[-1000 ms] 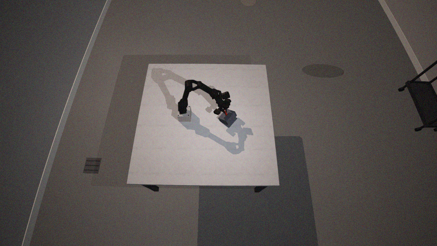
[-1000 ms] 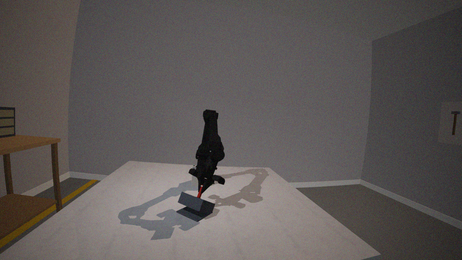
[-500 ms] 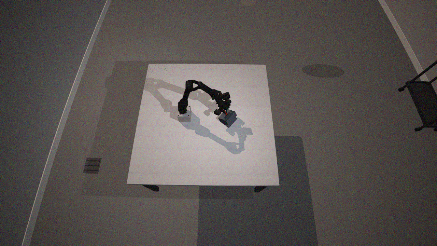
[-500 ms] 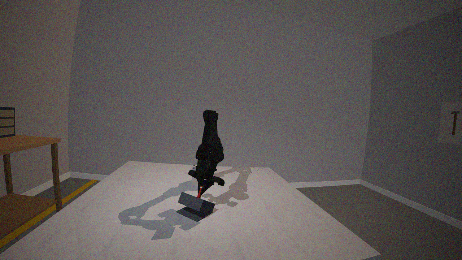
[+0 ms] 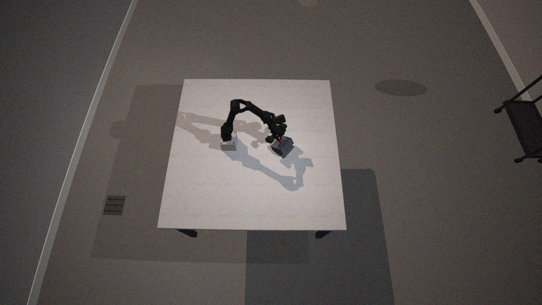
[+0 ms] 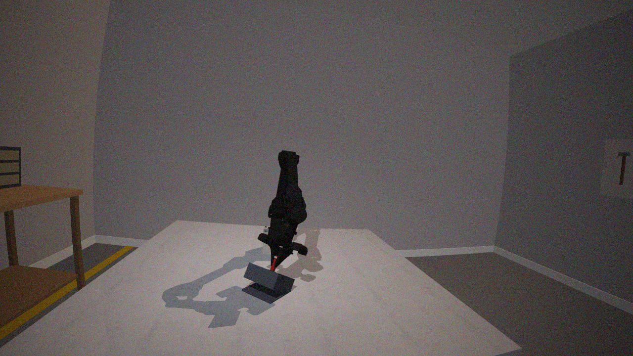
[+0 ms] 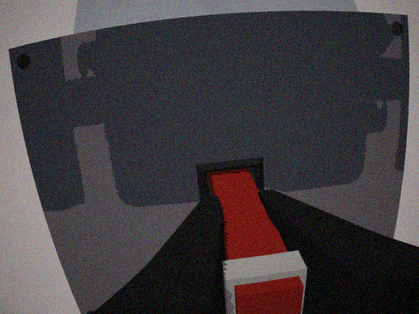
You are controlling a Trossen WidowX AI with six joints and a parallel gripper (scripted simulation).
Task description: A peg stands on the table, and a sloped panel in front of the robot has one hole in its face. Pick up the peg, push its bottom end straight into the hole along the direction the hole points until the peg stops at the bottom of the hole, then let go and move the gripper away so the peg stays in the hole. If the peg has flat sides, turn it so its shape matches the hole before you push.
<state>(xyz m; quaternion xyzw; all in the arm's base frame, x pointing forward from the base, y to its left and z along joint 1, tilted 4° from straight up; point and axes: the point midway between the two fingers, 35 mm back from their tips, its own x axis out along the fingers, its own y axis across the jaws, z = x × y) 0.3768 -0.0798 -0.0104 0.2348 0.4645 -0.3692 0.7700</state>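
The peg is 10 mm to the left of my gripper tip, 10 mm behind it and 10 mm above it. From my gripper tip the other things lie so: panel (40 mm below, 20 mm to the right, 10 mm ahead).
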